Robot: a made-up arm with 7 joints.
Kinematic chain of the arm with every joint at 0, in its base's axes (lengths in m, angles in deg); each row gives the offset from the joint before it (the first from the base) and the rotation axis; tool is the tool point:
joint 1: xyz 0 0 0.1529 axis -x
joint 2: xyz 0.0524 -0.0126 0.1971 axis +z
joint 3: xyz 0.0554 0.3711 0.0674 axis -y
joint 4: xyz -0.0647 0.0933 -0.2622 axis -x
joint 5: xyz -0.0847 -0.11 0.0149 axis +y
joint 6: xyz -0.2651 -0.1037 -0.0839 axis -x
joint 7: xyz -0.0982 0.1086 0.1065 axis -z
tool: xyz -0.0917 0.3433 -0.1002
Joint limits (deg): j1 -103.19..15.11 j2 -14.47..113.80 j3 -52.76..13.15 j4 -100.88..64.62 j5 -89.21..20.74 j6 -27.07..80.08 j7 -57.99..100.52
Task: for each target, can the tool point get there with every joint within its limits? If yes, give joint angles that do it. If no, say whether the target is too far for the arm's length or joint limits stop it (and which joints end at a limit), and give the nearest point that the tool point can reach.
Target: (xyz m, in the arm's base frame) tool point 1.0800 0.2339 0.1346
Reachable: no: joint limits stop it (at a limit: joint 2, joint 3, joint 5, joint 6) | nearest point 0.7151 0.3662 0.1243 | short by 0.388 m
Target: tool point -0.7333 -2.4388 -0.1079
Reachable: no: too far | nearest point -0.4438 -1.2259 0.0218 | short by 1.254 m
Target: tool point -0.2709 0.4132 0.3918
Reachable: yes | joints -45.12 47.41 -13.69 -80.54 -77.55 63.25 75.73
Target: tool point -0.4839 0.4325 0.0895
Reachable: yes | joints -69.45 74.63 7.47 23.62 -55.67 11.92 22.44
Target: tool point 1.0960 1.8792 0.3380
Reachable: no: too far | nearest point 0.5653 1.0783 0.2591 | short by 0.964 m
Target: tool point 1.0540 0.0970 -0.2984
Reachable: no: joint limits stop it (at a limit: joint 1, joint 2, joint 3, joint 5, joint 6) | nearest point 0.7327 0.1852 -0.2881 | short by 0.333 m
